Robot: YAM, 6 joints.
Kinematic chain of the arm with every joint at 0, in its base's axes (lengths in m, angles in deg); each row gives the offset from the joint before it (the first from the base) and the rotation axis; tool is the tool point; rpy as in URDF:
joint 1: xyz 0 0 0.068 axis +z
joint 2: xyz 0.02 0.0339 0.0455 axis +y
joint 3: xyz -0.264 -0.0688 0 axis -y
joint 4: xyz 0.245 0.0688 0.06 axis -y
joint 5: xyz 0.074 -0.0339 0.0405 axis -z
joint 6: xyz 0.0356 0 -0.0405 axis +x
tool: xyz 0 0 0 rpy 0 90 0
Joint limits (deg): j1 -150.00..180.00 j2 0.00..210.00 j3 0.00..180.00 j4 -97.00..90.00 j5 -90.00..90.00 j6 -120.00..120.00
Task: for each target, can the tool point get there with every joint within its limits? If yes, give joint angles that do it. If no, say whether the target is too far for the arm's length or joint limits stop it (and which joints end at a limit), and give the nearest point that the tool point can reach.
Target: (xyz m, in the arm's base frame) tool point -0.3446 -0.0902 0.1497
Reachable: no: joint limits stop it (at a limit: joint 1) | nearest point -0.3446 -0.0356 0.1497 | short by 0.055 m
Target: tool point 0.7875 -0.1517 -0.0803
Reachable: no: too far | nearest point 0.6161 -0.1187 -0.0370 | short by 0.180 m
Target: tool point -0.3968 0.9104 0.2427
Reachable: no: too far | nearest point -0.2559 0.5871 0.1959 | short by 0.356 m
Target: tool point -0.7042 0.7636 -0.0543
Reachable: no: too far | nearest point -0.4322 0.4687 0.0118 | short by 0.407 m
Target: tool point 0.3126 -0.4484 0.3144
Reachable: yes | joints -58.00 132.15 120.20 10.27 -50.43 84.90
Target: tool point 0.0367 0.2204 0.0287
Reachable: yes | joints 75.63 108.38 25.78 8.41 -32.56 47.68
